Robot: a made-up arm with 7 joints. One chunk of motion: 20 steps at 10 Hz.
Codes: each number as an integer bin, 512 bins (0 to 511) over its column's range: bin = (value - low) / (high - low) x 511, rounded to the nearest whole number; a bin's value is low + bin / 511 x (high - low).
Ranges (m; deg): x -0.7..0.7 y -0.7..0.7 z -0.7..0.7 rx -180..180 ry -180..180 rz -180..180
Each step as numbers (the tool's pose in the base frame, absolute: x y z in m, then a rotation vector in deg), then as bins.
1 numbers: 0.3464 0.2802 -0.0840 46.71 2.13 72.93
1 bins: 382 358 225 322 259 359
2 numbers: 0.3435 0.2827 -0.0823 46.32 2.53 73.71
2 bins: 381 359 225 321 259 360
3 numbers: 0.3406 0.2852 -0.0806 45.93 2.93 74.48
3 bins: 380 360 226 321 260 361
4 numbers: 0.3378 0.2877 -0.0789 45.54 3.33 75.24
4 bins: 379 361 227 320 260 362
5 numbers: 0.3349 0.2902 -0.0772 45.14 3.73 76.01
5 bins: 378 361 227 320 261 363
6 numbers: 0.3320 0.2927 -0.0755 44.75 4.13 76.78
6 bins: 377 362 228 319 261 364
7 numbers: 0.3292 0.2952 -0.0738 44.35 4.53 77.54
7 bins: 376 363 229 318 262 366
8 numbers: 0.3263 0.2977 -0.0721 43.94 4.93 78.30
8 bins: 375 364 229 318 262 367
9 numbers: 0.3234 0.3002 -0.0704 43.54 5.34 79.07
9 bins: 374 365 230 317 263 368
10 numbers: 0.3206 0.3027 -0.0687 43.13 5.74 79.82
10 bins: 373 366 230 317 264 369
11 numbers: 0.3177 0.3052 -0.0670 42.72 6.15 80.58
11 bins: 371 367 231 316 264 370
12 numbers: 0.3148 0.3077 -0.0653 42.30 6.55 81.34
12 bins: 370 368 232 316 265 371
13 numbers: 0.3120 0.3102 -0.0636 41.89 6.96 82.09
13 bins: 369 369 232 315 265 372
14 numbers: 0.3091 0.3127 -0.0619 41.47 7.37 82.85
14 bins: 368 370 233 314 266 373
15 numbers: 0.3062 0.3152 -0.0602 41.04 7.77 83.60
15 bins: 367 371 234 314 267 374
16 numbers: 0.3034 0.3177 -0.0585 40.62 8.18 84.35
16 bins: 366 371 234 313 267 375
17 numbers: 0.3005 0.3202 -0.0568 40.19 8.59 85.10
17 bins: 365 372 235 313 268 376
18 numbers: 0.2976 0.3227 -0.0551 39.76 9.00 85.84
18 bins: 364 373 235 312 268 377
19 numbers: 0.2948 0.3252 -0.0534 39.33 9.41 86.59
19 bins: 363 374 236 311 269 378
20 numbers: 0.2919 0.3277 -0.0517 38.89 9.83 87.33
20 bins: 362 375 237 311 269 379
